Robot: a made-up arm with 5 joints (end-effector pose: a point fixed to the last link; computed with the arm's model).
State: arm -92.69 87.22 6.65 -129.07 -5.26
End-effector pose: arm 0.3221 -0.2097 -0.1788 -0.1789 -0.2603 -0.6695 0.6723
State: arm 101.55 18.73 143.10 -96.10 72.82
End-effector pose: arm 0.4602 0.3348 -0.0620 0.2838 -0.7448 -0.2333 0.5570
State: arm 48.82 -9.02 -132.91 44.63 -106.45
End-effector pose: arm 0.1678 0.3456 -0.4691 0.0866 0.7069 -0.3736 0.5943
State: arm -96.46 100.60 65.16 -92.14 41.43
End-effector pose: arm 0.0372 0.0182 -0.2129 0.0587 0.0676 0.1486 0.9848
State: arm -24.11 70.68 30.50 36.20 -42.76
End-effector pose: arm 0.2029 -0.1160 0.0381 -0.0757 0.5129 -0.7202 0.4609
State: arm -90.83 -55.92 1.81 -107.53 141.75
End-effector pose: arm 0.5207 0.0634 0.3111 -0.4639 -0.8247 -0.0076 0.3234
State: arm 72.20 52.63 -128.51 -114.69 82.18
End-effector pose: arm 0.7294 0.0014 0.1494 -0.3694 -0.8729 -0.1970 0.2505
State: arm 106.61 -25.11 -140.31 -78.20 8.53
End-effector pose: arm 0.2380 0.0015 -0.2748 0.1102 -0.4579 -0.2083 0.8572
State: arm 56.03 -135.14 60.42 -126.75 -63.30
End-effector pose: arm -0.3797 0.2268 0.4295 0.6817 0.1906 0.5686 0.4191
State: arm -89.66 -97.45 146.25 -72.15 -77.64
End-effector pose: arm -0.5468 0.0201 0.4477 -0.1922 0.9730 0.1277 0.0019
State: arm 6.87 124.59 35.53 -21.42 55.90
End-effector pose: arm 0.1249 0.0522 0.0619 -0.2236 0.2712 -0.4982 0.7926
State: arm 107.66 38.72 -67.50 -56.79 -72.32
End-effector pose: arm 0.3576 0.0202 0.3703 0.1851 -0.7475 -0.2526 0.5858
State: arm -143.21 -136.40 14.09 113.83 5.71
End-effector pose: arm -0.2042 -0.0559 -0.2008 0.0118 -0.3643 0.4226 0.8298
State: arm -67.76 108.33 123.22 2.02 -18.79
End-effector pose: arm 0.1314 -0.1708 -0.0700 -0.4033 0.7604 -0.0105 0.5090
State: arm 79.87 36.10 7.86 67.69 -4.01
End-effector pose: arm 0.2142 0.1524 -0.0950 -0.4154 0.2161 -0.5982 0.6502
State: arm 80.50 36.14 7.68 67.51 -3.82
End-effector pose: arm 0.2142 0.1508 -0.0966 -0.4186 0.2125 -0.5971 0.6505
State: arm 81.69 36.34 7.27 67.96 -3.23
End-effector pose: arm 0.2140 0.1510 -0.0998 -0.4193 0.2108 -0.5966 0.6510
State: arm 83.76 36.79 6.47 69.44 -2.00
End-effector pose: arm 0.2139 0.1543 -0.1054 -0.4160 0.2122 -0.5970 0.6523
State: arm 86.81 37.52 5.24 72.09 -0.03
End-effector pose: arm 0.2141 0.1611 -0.1134 -0.4077 0.2169 -0.5980 0.6550
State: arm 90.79 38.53 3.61 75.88 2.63
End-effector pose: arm 0.2151 0.1713 -0.1233 -0.3943 0.2240 -0.5993 0.6596
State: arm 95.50 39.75 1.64 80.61 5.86
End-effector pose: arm 0.2173 0.1845 -0.1340 -0.3761 0.2327 -0.5999 0.6667
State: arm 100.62 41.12 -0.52 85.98 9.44
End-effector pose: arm 0.2209 0.2001 -0.1441 -0.3543 0.2415 -0.5990 0.6763
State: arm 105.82 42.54 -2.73 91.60 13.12
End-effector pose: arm 0.2254 0.2166 -0.1525 -0.3306 0.2496 -0.5962 0.6878
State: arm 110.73 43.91 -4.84 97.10 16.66
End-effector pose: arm 0.2303 0.2333 -0.1584 -0.3066 0.2566 -0.5915 0.7001
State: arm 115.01 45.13 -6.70 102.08 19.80
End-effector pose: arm 0.2348 0.2488 -0.1618 -0.2844 0.2626 -0.5859 0.7120
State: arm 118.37 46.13 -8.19 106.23 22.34
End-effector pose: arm 0.2387 0.2622 -0.1629 -0.2652 0.2675 -0.5803 0.7220
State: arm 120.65 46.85 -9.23 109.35 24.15
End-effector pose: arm 0.2418 0.2726 -0.1623 -0.2496 0.2718 -0.5761 0.7294
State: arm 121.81 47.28 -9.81 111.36 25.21
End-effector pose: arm 0.2442 0.2800 -0.1605 -0.2381 0.2755 -0.5736 0.7338
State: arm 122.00 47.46 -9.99 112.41 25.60
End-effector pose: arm 0.2460 0.2846 -0.1580 -0.2301 0.2788 -0.5731 0.7355
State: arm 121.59 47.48 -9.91 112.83 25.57
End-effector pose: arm 0.2475 0.2874 -0.1554 -0.2245 0.2818 -0.5740 0.7354
